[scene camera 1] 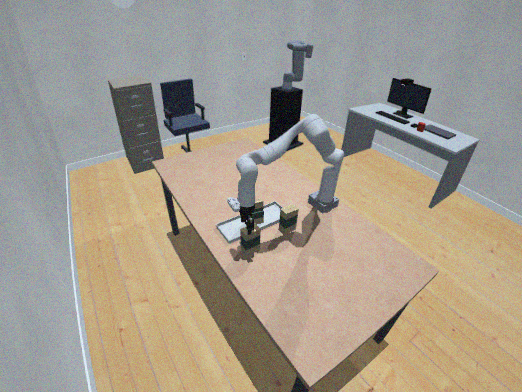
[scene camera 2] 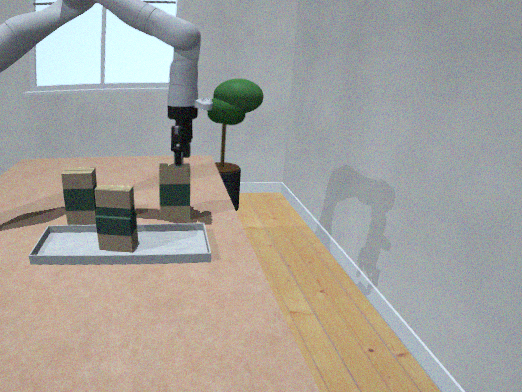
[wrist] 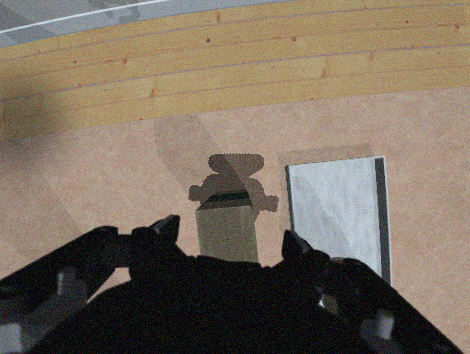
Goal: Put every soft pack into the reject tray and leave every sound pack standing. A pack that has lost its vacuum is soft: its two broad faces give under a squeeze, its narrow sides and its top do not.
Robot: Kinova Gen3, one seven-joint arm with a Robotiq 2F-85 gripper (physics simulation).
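Where they show: gripper, fingertip midpoint: point(scene camera 1: 246, 227) point(scene camera 2: 182, 161) point(wrist: 230, 234); arm's base at its link origin: point(scene camera 1: 325, 197).
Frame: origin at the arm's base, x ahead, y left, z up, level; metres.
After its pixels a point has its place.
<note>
Three tan packs with dark green bands stand upright. One pack point(scene camera 1: 250, 241) @[x 0.603, y -0.006, z 0.033 m] point(scene camera 2: 175, 195) @[x 0.580, y -0.053, z 0.015 m] point(wrist: 227, 232) @[x 0.601, y -0.032, z 0.086 m] stands on the table near its long edge, beside the tray. My gripper point(scene camera 1: 250, 228) @[x 0.602, y -0.036, z 0.098 m] point(scene camera 2: 178, 163) @[x 0.602, y -0.036, z 0.098 m] point(wrist: 230, 234) @[x 0.602, y -0.036, z 0.098 m] is open and points down, with its fingertips around the top of that pack; in the wrist view, gaps show on both sides of the pack. A second pack point(scene camera 1: 259, 214) @[x 0.418, y -0.139, z 0.015 m] point(scene camera 2: 116, 220) @[x 0.422, y -0.196, z 0.024 m] stands in the shallow grey reject tray point(scene camera 1: 231, 233) @[x 0.582, y -0.181, z -0.052 m] point(scene camera 2: 170, 258) @[x 0.526, y -0.264, z -0.043 m] point(wrist: 335, 200) @[x 0.560, y -0.195, z -0.052 m]. A third pack point(scene camera 1: 288, 221) @[x 0.360, y 0.016, z 0.031 m] point(scene camera 2: 80, 200) @[x 0.332, y -0.033, z 0.014 m] stands on the table, nearer the arm's base. The gripper's palm hides part of the first pack's top in the wrist view.
The table point(scene camera 1: 345, 280) @[x 0.395, y 0.411, z -0.055 m] point(scene camera 2: 150, 320) @[x 0.456, y -0.438, z -0.055 m] point(wrist: 125, 175) @[x 0.696, y 0.131, z -0.055 m] carries the arm's base point(scene camera 1: 323, 201) @[x 0.044, y 0.017, z 0.004 m] behind the packs. The table's long edge runs close beside the first pack. A chair, a cabinet, a desk and a second arm on a black stand are beyond the table.
</note>
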